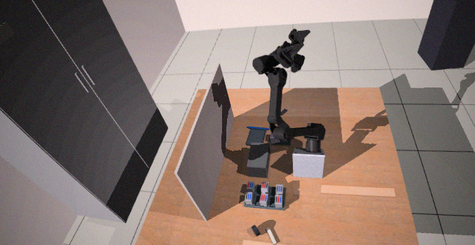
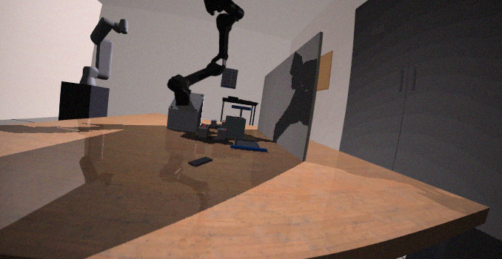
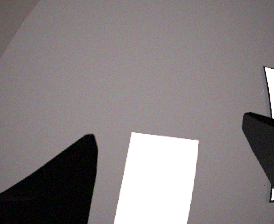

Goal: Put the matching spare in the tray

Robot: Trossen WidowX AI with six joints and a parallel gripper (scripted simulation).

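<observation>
My gripper tip is now 700 mm above the white spare block, 300 mm short of it and 190 mm to the right of it. The rest, counted from my gripper tip: blue-rimmed tray (750 mm below, 270 mm ahead, 160 mm to the right); tall grey panel (520 mm below, 480 mm ahead); grey box (700 mm below, 260 mm ahead, 40 mm to the left).
</observation>
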